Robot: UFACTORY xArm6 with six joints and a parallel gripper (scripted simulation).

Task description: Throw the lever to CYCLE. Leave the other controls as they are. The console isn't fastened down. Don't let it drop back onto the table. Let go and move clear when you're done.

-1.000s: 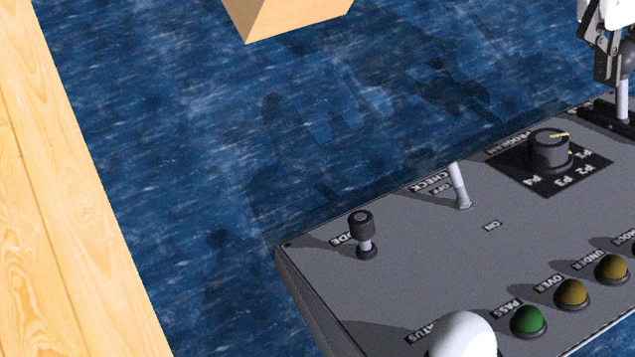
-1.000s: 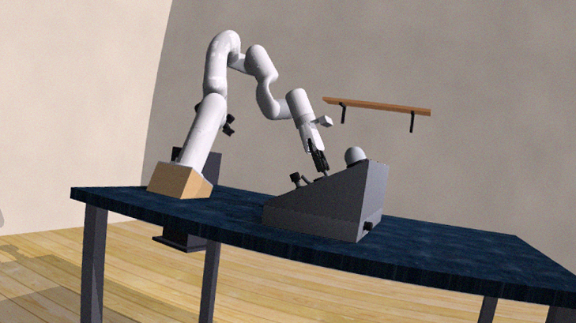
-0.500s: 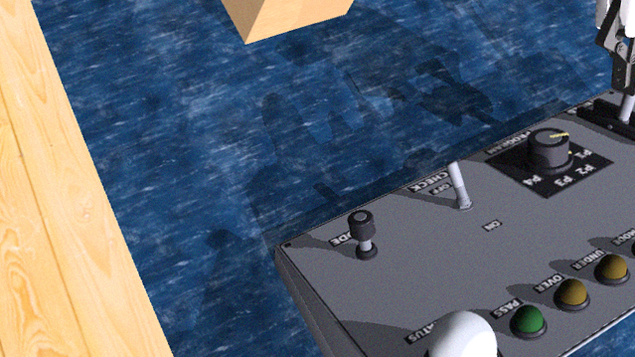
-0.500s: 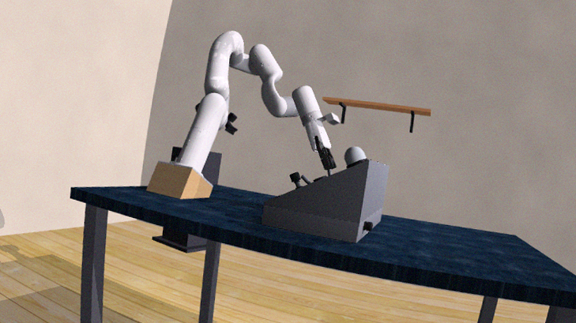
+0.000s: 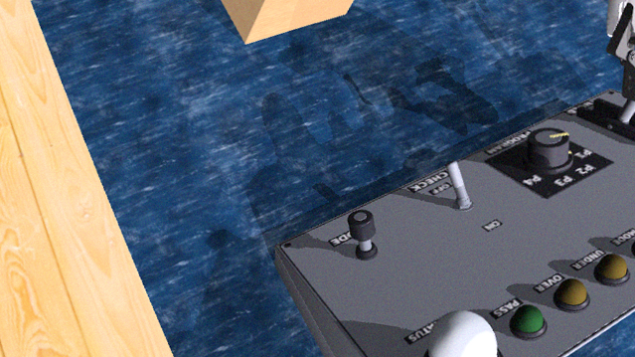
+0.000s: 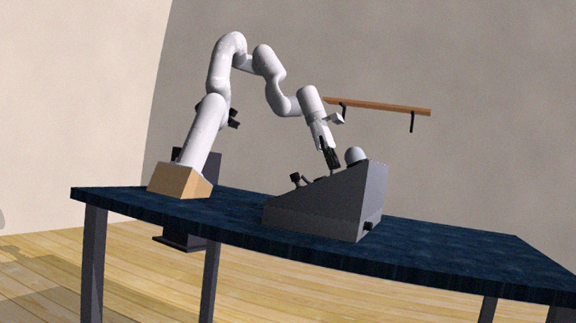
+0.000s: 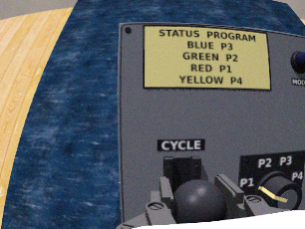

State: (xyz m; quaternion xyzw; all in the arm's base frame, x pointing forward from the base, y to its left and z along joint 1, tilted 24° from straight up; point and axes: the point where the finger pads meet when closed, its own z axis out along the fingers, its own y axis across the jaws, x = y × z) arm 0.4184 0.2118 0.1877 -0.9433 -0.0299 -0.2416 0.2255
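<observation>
My gripper is now 40 mm above the lever. Also, from my hand: grey sloped console: 70 mm ahead, 170 mm to the right, 70 mm below; program dial: 20 mm ahead, 110 mm to the right, 60 mm below; check toggle: 30 mm ahead, 240 mm to the right, 70 mm below.
</observation>
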